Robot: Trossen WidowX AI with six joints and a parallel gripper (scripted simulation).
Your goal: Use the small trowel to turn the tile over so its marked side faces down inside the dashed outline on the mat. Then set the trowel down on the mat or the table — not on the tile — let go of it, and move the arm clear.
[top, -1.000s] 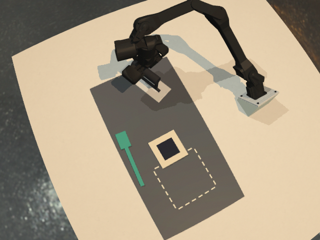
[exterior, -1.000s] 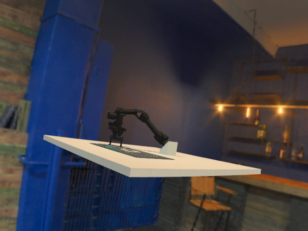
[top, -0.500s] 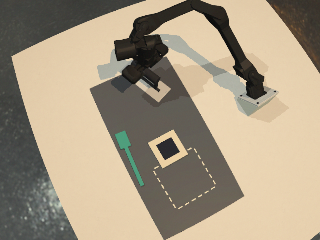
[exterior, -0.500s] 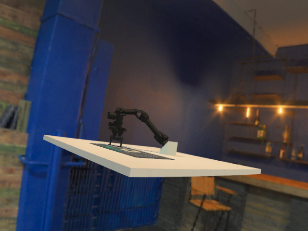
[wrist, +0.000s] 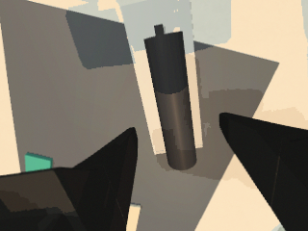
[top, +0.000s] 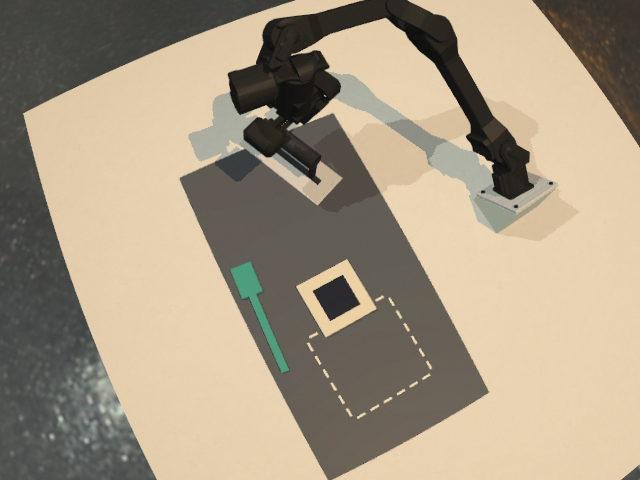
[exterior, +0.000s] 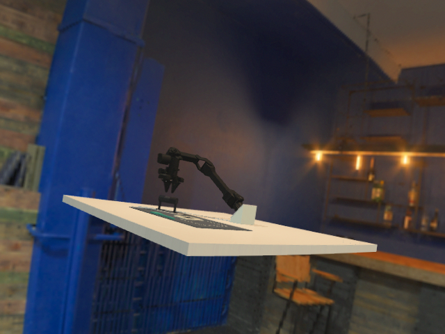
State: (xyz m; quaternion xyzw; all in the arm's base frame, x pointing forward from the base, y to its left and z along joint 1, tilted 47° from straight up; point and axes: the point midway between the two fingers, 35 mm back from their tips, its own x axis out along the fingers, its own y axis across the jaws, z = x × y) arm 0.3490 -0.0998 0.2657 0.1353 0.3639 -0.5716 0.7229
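Now: gripper tip 40 mm short of the dark mat, 260 mm to the right of it and 130 mm above it. The rest, counted from my gripper tip: green trowel: 180 mm ahead, 230 mm to the left, 110 mm below; then tile: 50 mm ahead, 280 mm to the left, 110 mm below.
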